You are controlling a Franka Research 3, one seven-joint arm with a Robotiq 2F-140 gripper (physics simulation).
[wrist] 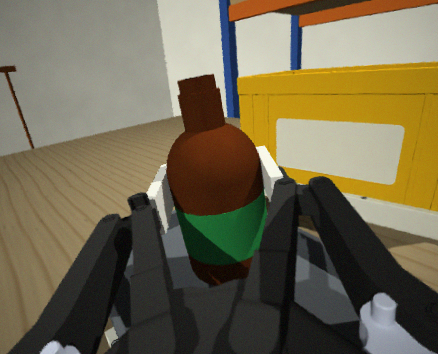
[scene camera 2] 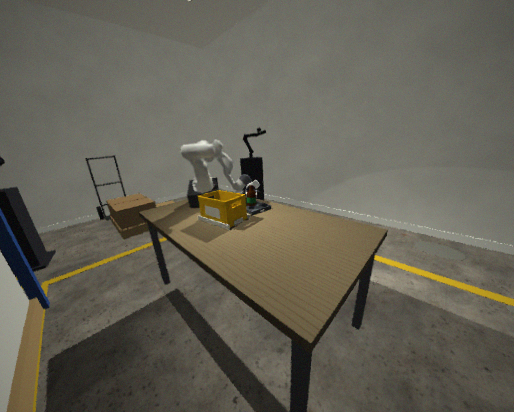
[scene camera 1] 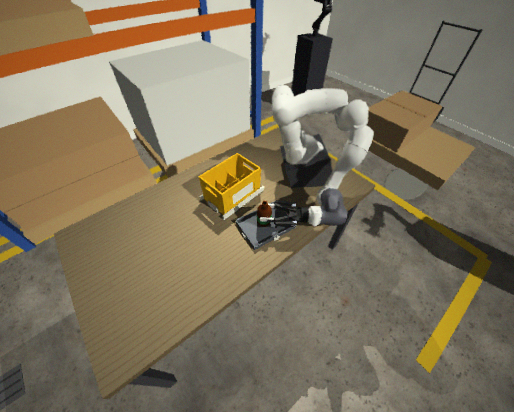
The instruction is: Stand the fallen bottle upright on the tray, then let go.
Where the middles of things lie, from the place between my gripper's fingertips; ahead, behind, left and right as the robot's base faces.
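Labels:
The brown bottle (wrist: 213,168) sits 10 mm to the left of my hand, and it is 20 mm behind it too.

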